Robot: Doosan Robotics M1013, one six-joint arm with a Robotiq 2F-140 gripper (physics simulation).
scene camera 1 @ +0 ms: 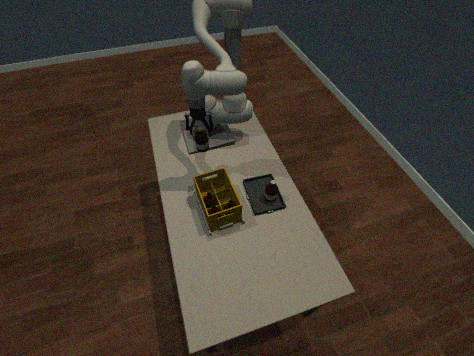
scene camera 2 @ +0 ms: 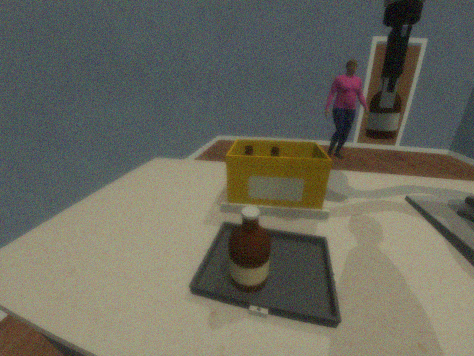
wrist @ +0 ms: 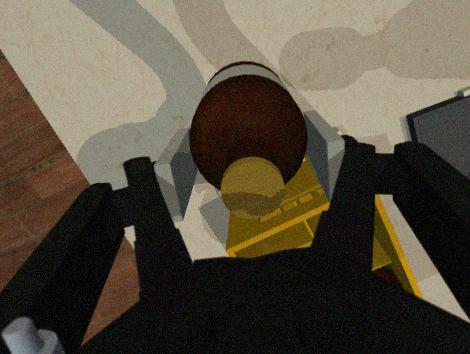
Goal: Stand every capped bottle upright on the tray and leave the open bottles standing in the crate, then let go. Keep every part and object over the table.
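Places are measured from the arm's base along level axes (x ahead, y left, z up), in centimetres.
Pixels of known places: gripper, fingertip midpoint: point(scene camera 1: 201, 138) point(scene camera 2: 383, 106) point(wrist: 248, 142).
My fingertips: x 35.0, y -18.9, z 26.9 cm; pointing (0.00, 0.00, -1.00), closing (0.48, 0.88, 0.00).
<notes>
Behind a point stands the place of what it marks.
My gripper point(scene camera 1: 200, 131) {x 35.0, y -18.9, z 26.9 cm} point(scene camera 2: 389, 97) point(wrist: 248, 142) {x 35.0, y -18.9, z 26.9 cm} is shut on a brown bottle point(scene camera 1: 201, 141) {x 38.0, y -20.1, z 28.0 cm} point(scene camera 2: 384, 117) {x 36.4, y -15.5, z 24.5 cm} point(wrist: 247, 120) {x 33.1, y -17.7, z 30.7 cm} with a pale label and a yellow cap. It holds the bottle roughly upright, raised above the table, on the robot-base side of the crate. A brown bottle with a white cap point(scene camera 1: 271, 191) {x 73.7, y 4.7, z 7.4 cm} point(scene camera 2: 250, 255) {x 71.4, y 10.3, z 6.5 cm} stands upright on the dark tray point(scene camera 1: 254, 194) {x 65.0, y -0.5, z -3.2 cm} point(scene camera 2: 300, 260) {x 60.1, y 3.1, z -3.1 cm} point(wrist: 450, 130) {x 59.0, y 2.7, z -3.1 cm}. The yellow crate point(scene camera 1: 227, 219) {x 75.7, y -24.8, z 4.2 cm} point(scene camera 2: 317, 185) {x 52.4, y -13.1, z 6.6 cm} point(wrist: 250, 230) {x 47.6, y -27.7, z 11.9 cm} holds two dark bottles whose necks show in scene camera 2; no caps can be made out on them.
The crate stands beside the tray on the pale table point(scene camera 1: 260, 270) {x 105.7, y -22.1, z -3.7 cm} point(scene camera 2: 125, 240) {x 102.1, y -2.6, z -3.7 cm}. A grey plate point(scene camera 1: 220, 143) {x 18.0, y 0.6, z -0.8 cm} point(scene camera 2: 442, 217) {x 15.0, y -7.4, z -1.2 cm} lies at the robot's end of the table. A person in pink point(scene camera 2: 346, 92) stands on the floor beyond the table.
</notes>
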